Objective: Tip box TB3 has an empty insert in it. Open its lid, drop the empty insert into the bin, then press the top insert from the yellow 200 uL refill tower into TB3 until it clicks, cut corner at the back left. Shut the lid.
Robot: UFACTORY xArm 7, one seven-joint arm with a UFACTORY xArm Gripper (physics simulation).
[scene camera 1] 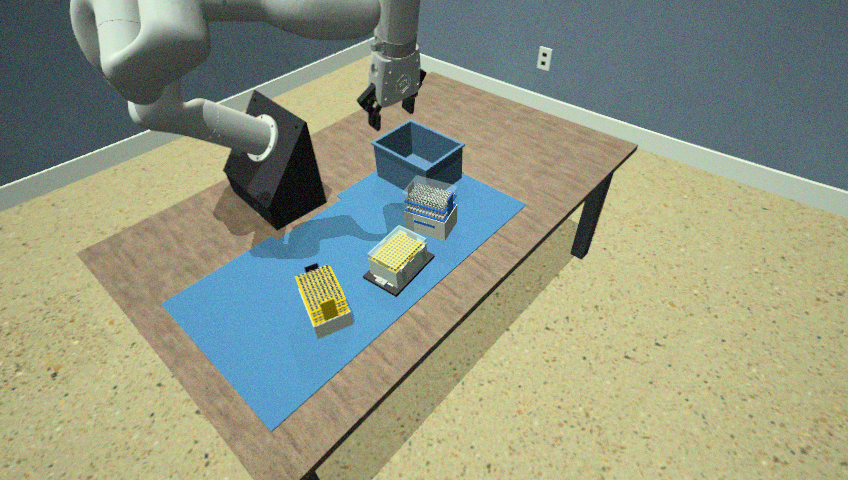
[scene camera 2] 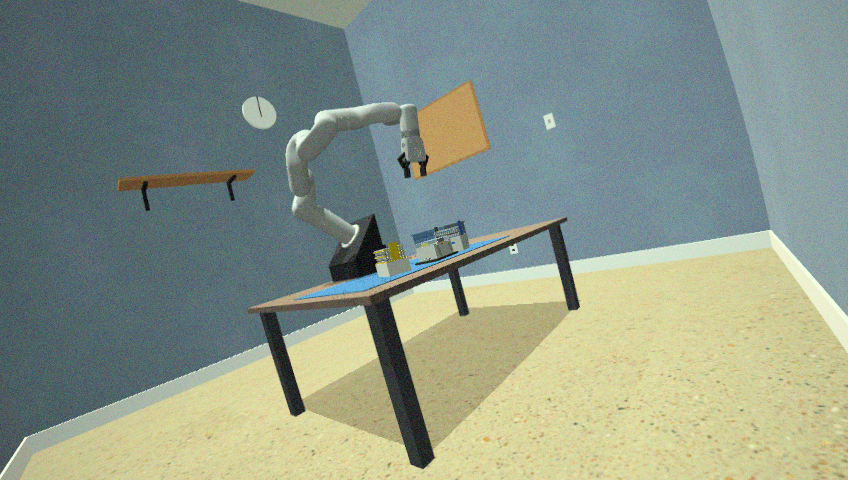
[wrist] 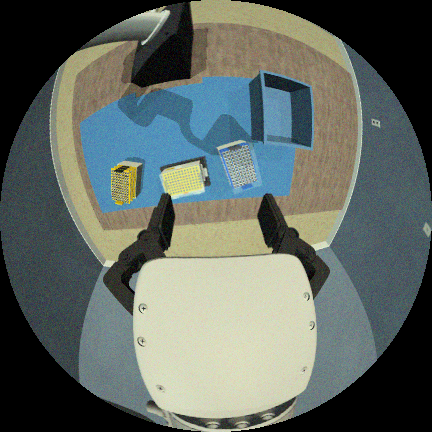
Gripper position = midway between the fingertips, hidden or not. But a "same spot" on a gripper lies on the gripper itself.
gripper: scene camera 1; scene camera 2; wrist 217,203
same spot on gripper: (scene camera 2: 412,148) = (scene camera 1: 393,81)
